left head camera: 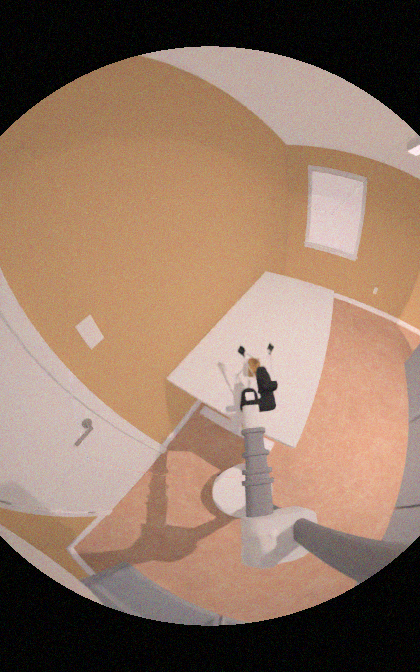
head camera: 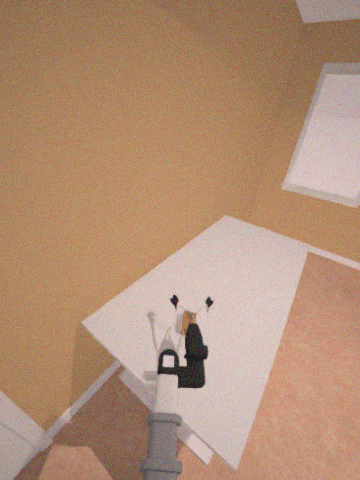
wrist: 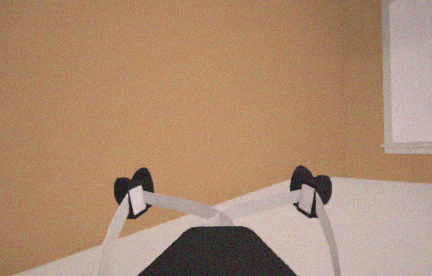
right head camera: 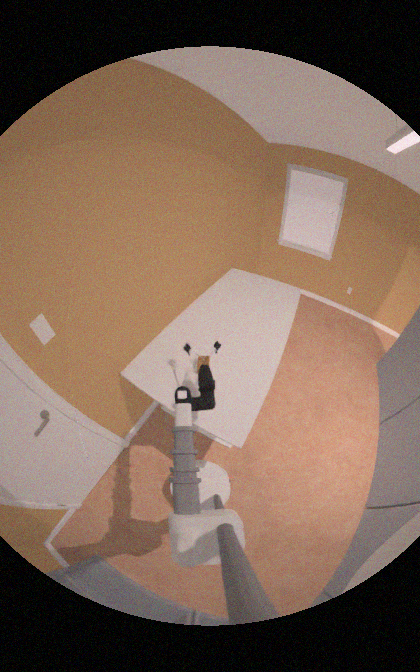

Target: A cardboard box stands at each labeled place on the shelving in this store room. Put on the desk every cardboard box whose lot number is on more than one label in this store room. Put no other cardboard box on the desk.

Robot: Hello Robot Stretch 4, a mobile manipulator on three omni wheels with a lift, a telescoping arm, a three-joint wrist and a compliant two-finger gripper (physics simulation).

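Frame: origin at the robot's base, x ahead, y left, z up, level; centimetres.
Where they show: gripper, fingertip midpoint: (head camera: 191,296) (wrist: 221,183).
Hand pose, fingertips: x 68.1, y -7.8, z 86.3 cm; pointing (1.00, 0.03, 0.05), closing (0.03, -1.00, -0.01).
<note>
After its pixels a point has its place.
A small brown cardboard box (head camera: 186,324) {y -6.7, x 62.8, z 74.2 cm} (left head camera: 254,364) (right head camera: 203,360) sits on the white desk (head camera: 255,270) {y -51.9, x 108.4, z 69.2 cm} (left head camera: 300,320) (right head camera: 265,320) (wrist: 380,225) {y -42.4, x 107.5, z 69.2 cm}, partly hidden by the wrist and fingers. Its label cannot be read. My gripper (head camera: 191,301) {y -7.8, x 68.1, z 86.3 cm} (left head camera: 256,348) (right head camera: 202,346) (wrist: 221,183) {y -7.8, x 68.1, z 86.3 cm} is open with its fingers wide apart and empty. It hangs above the desk and the box, and its shadow falls on the desk to the left of the box. The box does not show in the wrist view. The shelving labels cannot be read in these views.
Tan walls meet behind the desk, with a window (head camera: 325,140) {y -161.0, x 264.6, z 137.7 cm} (left head camera: 335,212) (right head camera: 313,212) (wrist: 412,75) {y -154.3, x 269.0, z 135.7 cm} on the right one. A white door (left head camera: 45,400) (right head camera: 30,430) stands at the left. Large grey surfaces (left head camera: 412,450) (right head camera: 400,450) stand at the right edge.
</note>
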